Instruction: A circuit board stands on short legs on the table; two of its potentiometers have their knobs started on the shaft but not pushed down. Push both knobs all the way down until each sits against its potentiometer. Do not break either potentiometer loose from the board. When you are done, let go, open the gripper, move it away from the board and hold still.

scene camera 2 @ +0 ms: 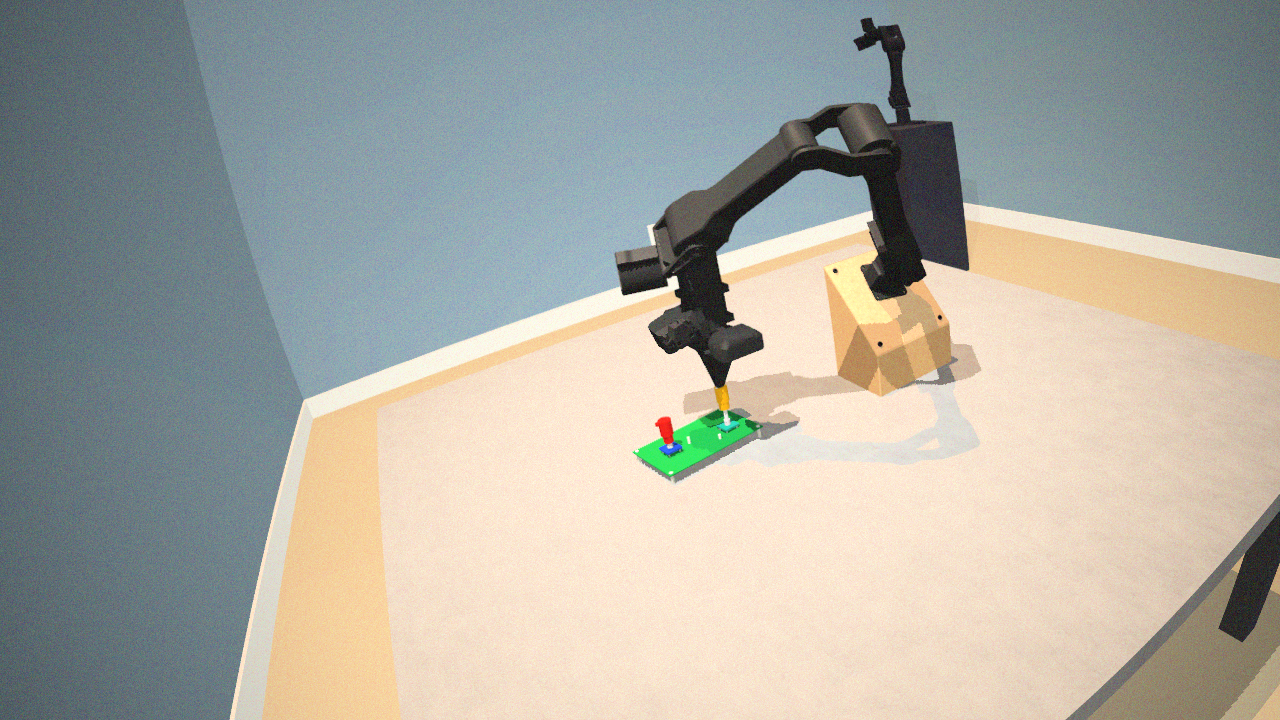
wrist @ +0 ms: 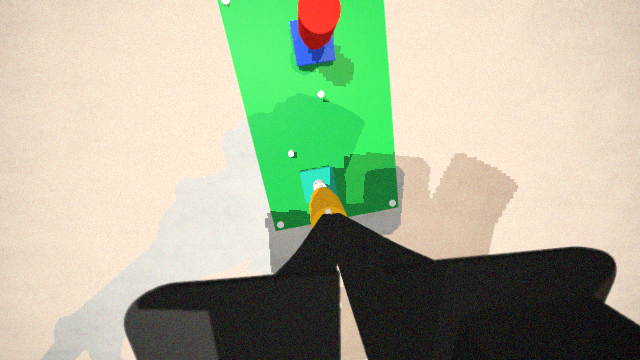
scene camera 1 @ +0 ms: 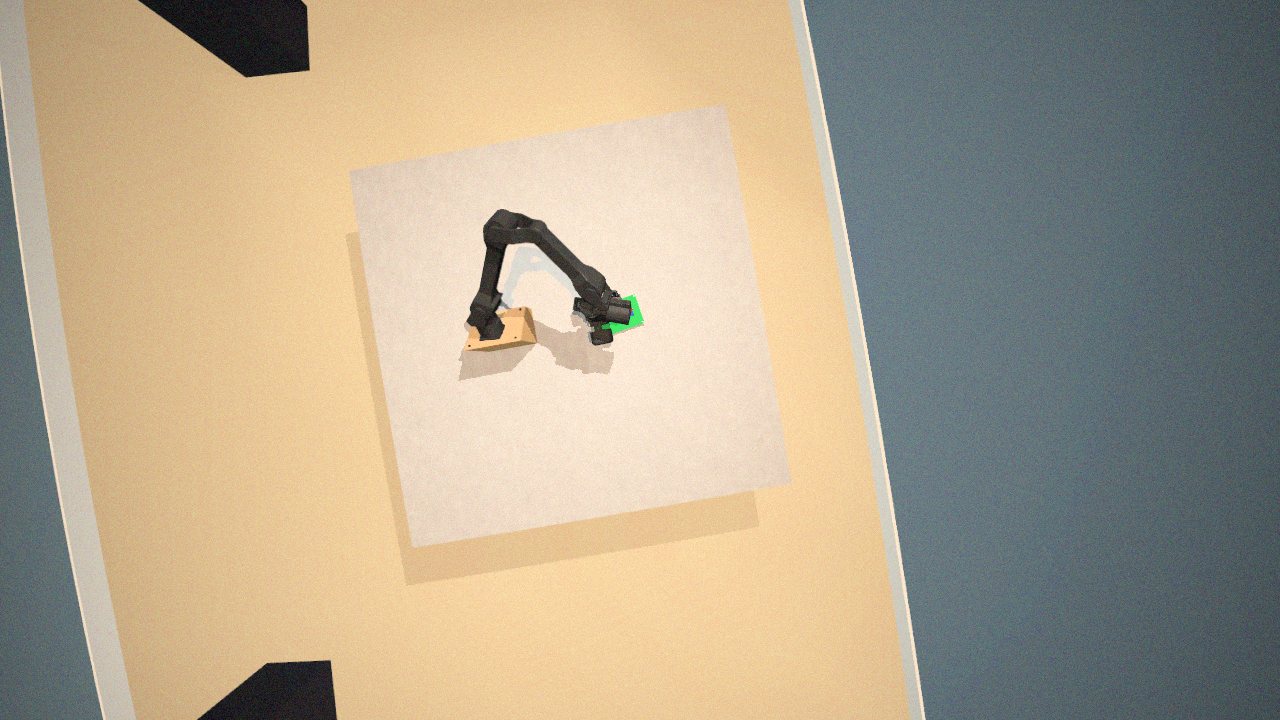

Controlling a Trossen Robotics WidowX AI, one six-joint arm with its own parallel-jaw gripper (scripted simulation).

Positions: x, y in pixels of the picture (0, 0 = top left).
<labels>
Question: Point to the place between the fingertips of the gripper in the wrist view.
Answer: At 330, 222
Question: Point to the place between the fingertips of the gripper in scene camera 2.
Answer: At 719, 386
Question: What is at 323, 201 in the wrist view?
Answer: An orange knob.
</labels>
